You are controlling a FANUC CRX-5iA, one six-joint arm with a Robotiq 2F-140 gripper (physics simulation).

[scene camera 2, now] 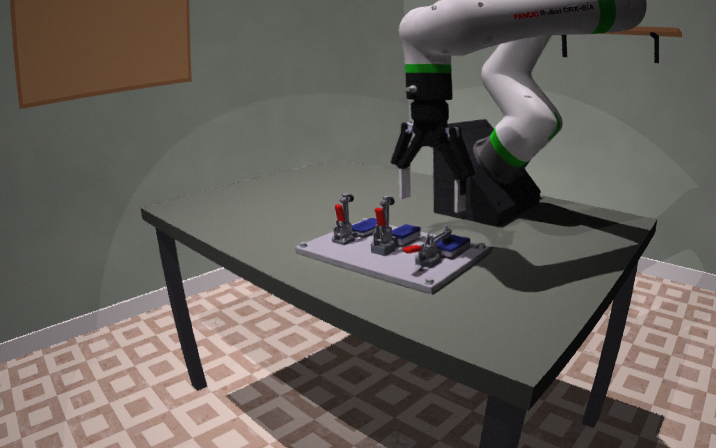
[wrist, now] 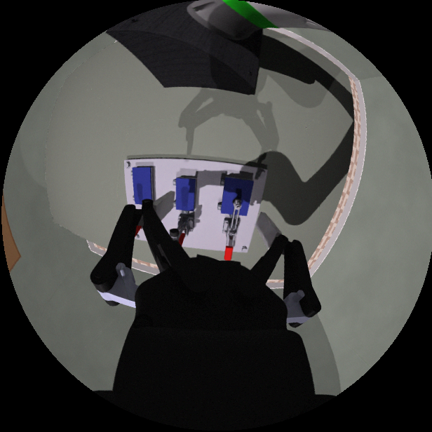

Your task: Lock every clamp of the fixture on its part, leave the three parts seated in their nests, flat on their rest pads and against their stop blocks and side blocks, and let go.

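Places are measured from the arm's base along level axes (x left, y back, z up), in millimetres.
Where they show: gripper, between the fingertips: (scene camera 2: 431, 204); arm's base, origin of its link: (scene camera 2: 493, 162).
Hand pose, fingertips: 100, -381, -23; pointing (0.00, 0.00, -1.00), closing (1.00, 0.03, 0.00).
Things, the pixels of their centre, and the offset from my fingertips, as dx, dy, dz. "*": a spot on its surface instead. Level surfaces: height alone.
- pale fixture plate, a spot on its surface: (scene camera 2: 364, 261) * -44, -146, -93
- left clamp, a spot on its surface: (scene camera 2: 343, 232) * -154, -110, -69
- middle clamp, a spot on its surface: (scene camera 2: 382, 241) * -44, -97, -65
- right clamp, middle of its body: (scene camera 2: 429, 248) +52, -64, -65
- grey-green table, height of its surface: dz -109
A pale fixture plate (scene camera 2: 364, 261) (wrist: 209, 220) carries three blue-topped parts: left (scene camera 2: 364, 227) (wrist: 142, 185), middle (scene camera 2: 406, 232) (wrist: 185, 194) and right (scene camera 2: 458, 243) (wrist: 232, 187). The left clamp (scene camera 2: 343, 232) and middle clamp (scene camera 2: 382, 241) (wrist: 186, 221) stand with arms and red handles up. The right clamp (scene camera 2: 430, 255) (wrist: 232, 222) has its arm down over its part and its handle low. My gripper (scene camera 2: 432, 204) (wrist: 216, 209) is open and empty above the plate. In the wrist view a finger hides most of the left clamp. Exact contact with rest pads and blocks cannot be told.
The plate lies on a grey-green table (scene camera 2: 237, 221) (wrist: 90, 150). The robot's dark base (scene camera 2: 459, 184) (wrist: 215, 65) stands behind the plate. Corner screws (scene camera 2: 303, 245) (scene camera 2: 429, 281) stick up slightly from the plate. Arm shadows fall across the table to the right.
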